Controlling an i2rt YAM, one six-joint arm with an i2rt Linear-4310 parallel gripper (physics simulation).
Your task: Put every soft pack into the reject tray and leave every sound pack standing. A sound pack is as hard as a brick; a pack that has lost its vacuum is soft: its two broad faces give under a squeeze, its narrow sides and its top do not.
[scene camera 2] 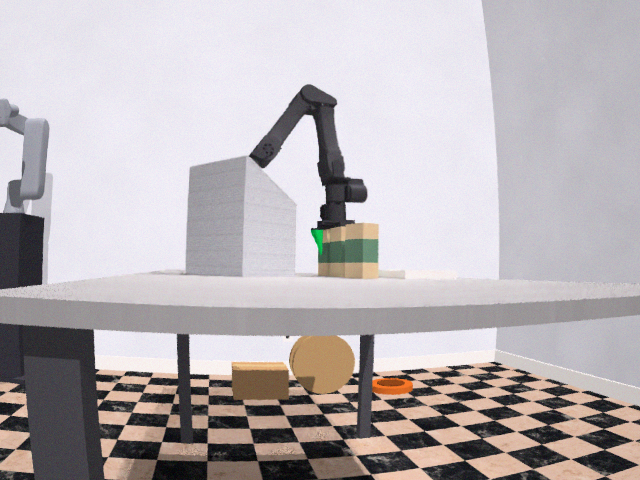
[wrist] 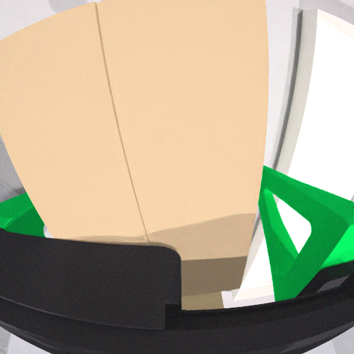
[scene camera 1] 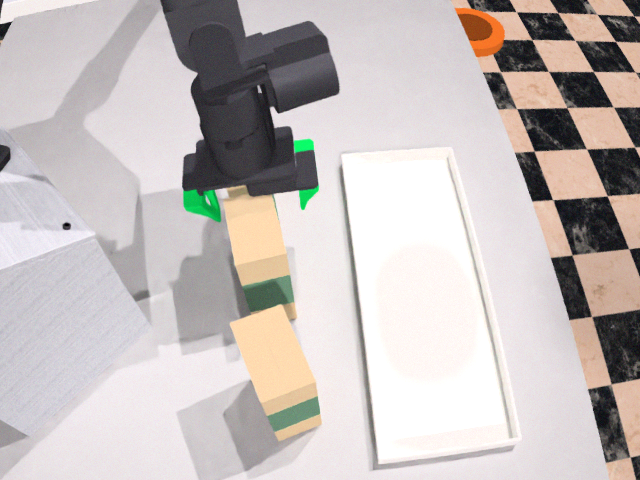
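Pixels of known places: arm's base at its link origin: [scene camera 2: 242, 185].
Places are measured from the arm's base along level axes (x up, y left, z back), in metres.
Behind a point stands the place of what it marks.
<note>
Three tan packs with green bands stand in a row. The farthest pack [scene camera 1: 237, 192] @[z -0.256, x -0.140, y 0.121 m] [scene camera 2: 324, 269] @[z -0.241, x -0.226, y 0.140 m] [wrist: 185, 110] is mostly hidden by the arm in scene camera 1. The middle pack [scene camera 1: 255, 227] @[z -0.289, x -0.107, y 0.053 m] [scene camera 2: 337, 235] @[z -0.267, x -0.130, y 0.035 m] [wrist: 215, 275] stands close to it. The nearest pack [scene camera 1: 279, 361] @[z -0.327, x -0.107, y -0.083 m] [scene camera 2: 361, 250] @[z -0.312, x -0.176, y -0.116 m] is turned slightly. My gripper [scene camera 1: 261, 213] @[z -0.276, x -0.180, y 0.126 m] [scene camera 2: 337, 252] @[z -0.276, x -0.180, y 0.126 m] [wrist: 176, 174] is open and low, its green fingers on either side of the farthest pack near its near end, tips about mid-height. The wrist view shows the left tip hidden behind the pack. The white reject tray [scene camera 1: 447, 451] @[z -0.489, x -0.225, y -0.131 m] [scene camera 2: 429, 274] @[z -0.487, x -0.234, y -0.131 m] [wrist: 306, 75] lies right and holds no pack.
A large grey block with a sloped side [scene camera 1: 56, 335] @[z -0.095, x -0.131, y -0.068 m] [scene camera 2: 214, 222] @[z 0.061, x -0.112, y -0.086 m] stands left of the packs. An orange ring [scene camera 1: 494, 43] [scene camera 2: 392, 391] lies on the floor. Another robot arm [scene camera 2: 36, 155] stands at the far left. A brown box [scene camera 2: 260, 382] and a round tan object [scene camera 2: 325, 361] show beneath the table.
</note>
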